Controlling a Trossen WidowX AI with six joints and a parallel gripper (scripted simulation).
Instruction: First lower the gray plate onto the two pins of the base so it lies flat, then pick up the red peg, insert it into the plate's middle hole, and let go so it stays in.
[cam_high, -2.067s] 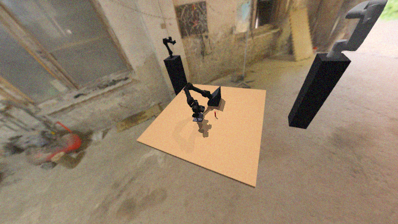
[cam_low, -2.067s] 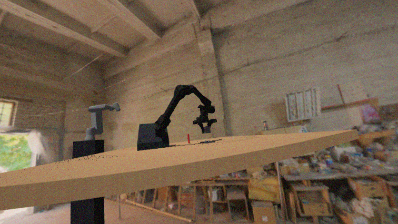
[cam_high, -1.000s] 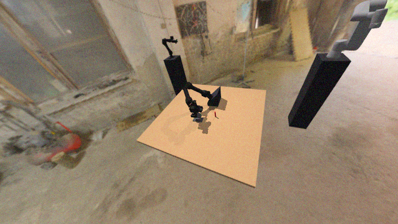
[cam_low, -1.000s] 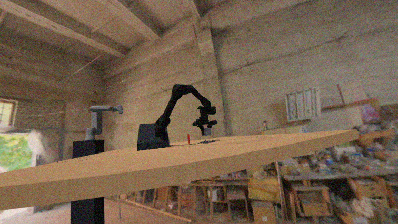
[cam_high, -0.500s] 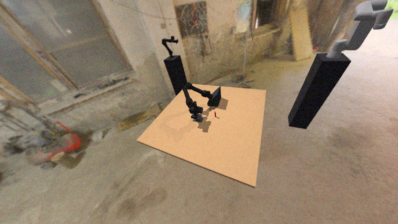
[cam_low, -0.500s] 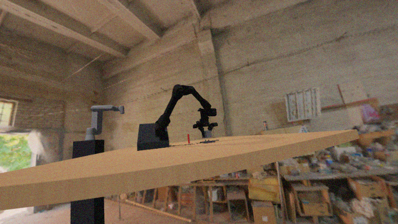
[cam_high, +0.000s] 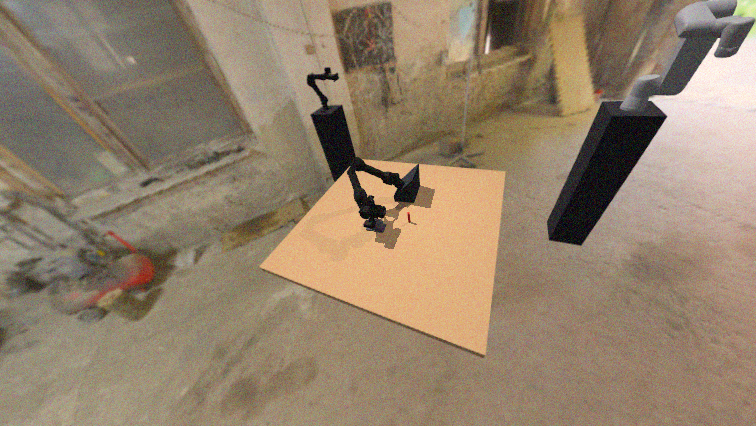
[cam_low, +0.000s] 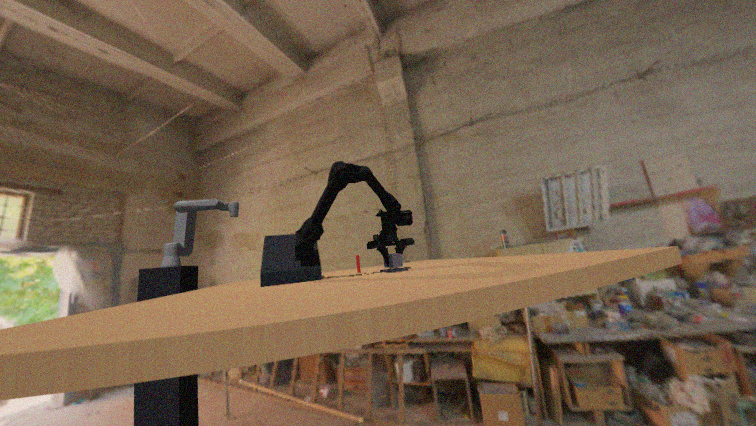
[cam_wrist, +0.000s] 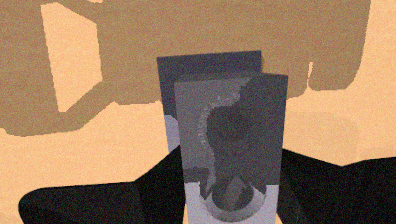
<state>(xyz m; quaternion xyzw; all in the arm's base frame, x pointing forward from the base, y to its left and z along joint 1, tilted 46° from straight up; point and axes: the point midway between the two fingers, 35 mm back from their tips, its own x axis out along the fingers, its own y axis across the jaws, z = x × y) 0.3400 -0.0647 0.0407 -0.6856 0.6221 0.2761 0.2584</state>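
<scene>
Now: the dark base 1 cm below my gripper tip. Also, from my gripper tip: red peg (20 cm to the left, 10 cm behind, 2 cm above); gray plate (3 cm above).
</scene>
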